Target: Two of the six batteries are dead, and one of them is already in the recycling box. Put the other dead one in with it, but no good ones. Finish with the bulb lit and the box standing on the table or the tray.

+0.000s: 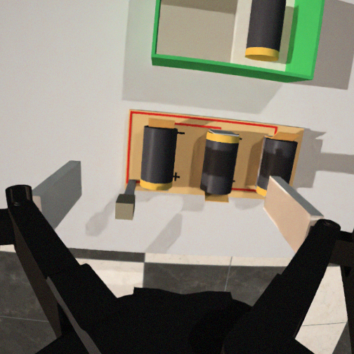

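Observation:
My gripper [175, 185] is open and empty, its two pads far apart near the front edge of the board. A tan board [190, 145] with red lines holds three dark batteries. The left battery [159, 156] has its yellow end toward the gripper. The middle battery [220, 164] has its yellow end away from the gripper. The right battery [278, 162] has its yellow end toward the gripper and is partly hidden by the right pad. The green box [225, 67] stands beyond the board, with one battery [266, 30] lying in it. The bulb does not show.
A small lever with a tan block end [125, 206] sticks out from the board's left front corner. The white table top [75, 115] surrounds the board and box. The table's front edge and a tiled floor [185, 275] show below, behind the gripper's linkage.

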